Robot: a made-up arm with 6 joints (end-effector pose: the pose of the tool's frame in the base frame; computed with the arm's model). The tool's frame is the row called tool.
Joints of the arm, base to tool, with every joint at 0 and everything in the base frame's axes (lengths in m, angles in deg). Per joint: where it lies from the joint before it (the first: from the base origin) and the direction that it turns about. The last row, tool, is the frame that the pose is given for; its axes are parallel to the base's.
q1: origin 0 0 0.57 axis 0 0 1
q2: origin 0.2 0 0 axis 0 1 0
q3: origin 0 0 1.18 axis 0 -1 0
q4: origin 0 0 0.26 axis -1 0 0
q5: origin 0.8 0 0 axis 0 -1 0
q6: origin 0.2 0 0 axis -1 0 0
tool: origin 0 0 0
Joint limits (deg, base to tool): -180..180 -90..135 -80.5..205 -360..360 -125..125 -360..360
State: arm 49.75 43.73 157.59 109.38 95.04 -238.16
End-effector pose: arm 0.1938 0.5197 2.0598 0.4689 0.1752 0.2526 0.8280
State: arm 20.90 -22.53 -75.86 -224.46 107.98 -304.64
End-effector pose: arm 0.2219 0.2274 1.1420 0.0920 -0.1796 -0.6210 0.7574
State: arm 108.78 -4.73 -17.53 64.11 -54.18 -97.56
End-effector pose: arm -0.1963 1.0305 1.7273 0.8751 -0.0168 0.2636 0.4055
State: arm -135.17 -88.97 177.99 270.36 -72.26 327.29
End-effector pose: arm 0.6783 0.4057 -0.2822 0.3371 -0.8544 0.3949 0.0221
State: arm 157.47 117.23 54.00 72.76 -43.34 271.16
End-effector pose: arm -1.6779 0.8380 -0.7153 0.5183 -0.5381 0.0252 0.6642
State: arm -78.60 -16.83 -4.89 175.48 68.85 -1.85
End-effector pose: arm 0.1520 -0.6797 1.9523 0.3360 -0.6907 0.5422 0.3407
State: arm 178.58 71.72 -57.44 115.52 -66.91 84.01
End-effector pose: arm -1.0244 0.1915 0.0448 0.6850 0.1060 0.4869 0.5315
